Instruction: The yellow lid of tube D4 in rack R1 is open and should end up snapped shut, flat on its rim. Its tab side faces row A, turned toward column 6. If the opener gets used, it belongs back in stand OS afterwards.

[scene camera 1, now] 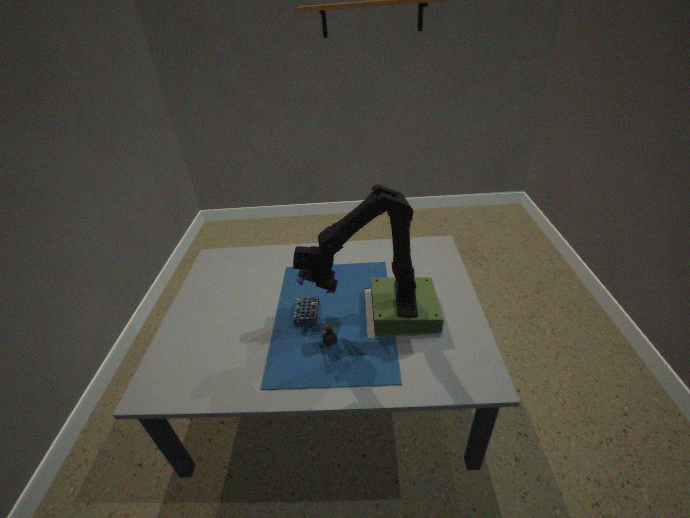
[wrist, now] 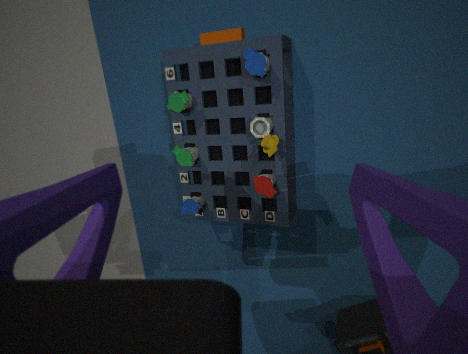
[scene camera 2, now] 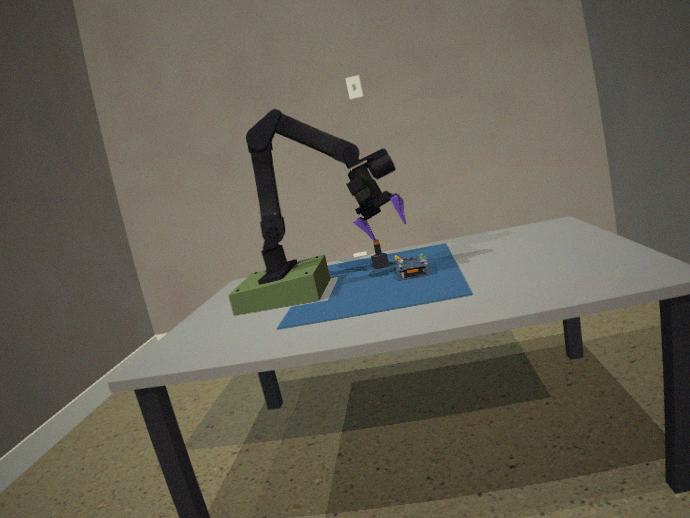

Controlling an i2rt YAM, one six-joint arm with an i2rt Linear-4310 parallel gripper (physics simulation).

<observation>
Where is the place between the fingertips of my gripper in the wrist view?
At 235, 176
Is my gripper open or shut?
Open.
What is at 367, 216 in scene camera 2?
My gripper.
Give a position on a blue mat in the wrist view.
At 376, 89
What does my gripper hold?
Nothing.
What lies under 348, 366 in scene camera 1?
A blue mat.
</observation>
